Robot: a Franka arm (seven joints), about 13 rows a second.
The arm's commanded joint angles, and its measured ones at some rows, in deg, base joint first. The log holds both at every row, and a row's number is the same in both.
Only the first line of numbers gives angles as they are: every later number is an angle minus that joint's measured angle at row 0.
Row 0, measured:
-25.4 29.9 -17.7 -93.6 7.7 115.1 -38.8
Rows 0 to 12, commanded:
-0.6 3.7 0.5 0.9 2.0 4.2 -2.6
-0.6 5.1 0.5 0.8 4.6 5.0 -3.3
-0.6 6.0 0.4 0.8 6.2 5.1 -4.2
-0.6 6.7 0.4 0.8 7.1 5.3 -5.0
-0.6 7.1 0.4 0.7 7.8 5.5 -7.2
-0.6 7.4 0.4 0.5 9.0 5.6 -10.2
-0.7 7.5 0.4 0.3 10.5 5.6 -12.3
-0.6 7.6 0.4 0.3 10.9 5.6 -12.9
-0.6 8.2 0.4 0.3 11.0 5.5 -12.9
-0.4 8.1 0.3 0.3 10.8 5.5 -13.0
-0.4 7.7 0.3 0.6 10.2 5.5 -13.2
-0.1 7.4 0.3 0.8 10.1 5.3 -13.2
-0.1 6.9 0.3 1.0 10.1 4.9 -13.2
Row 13, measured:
-0.2 7.8 0.3 0.4 9.4 5.3 -12.0
